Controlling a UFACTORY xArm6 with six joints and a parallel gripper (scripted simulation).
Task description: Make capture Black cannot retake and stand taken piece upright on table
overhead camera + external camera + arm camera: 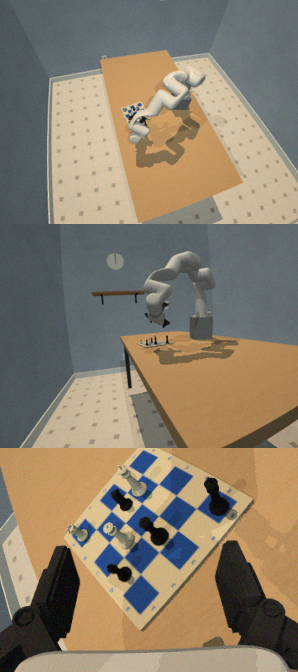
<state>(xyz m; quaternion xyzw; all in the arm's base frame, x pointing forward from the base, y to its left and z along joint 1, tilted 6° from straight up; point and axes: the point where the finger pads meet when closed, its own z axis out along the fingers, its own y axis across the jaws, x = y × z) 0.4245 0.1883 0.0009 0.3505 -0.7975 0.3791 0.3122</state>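
The white piece lies 50 mm ahead of my hand, 140 mm to the right of it and 130 mm below it. Also, from my hand: black piece 70 mm ahead, 100 mm to the right, 140 mm below; chessboard 10 mm ahead, 150 mm to the right, 160 mm below.
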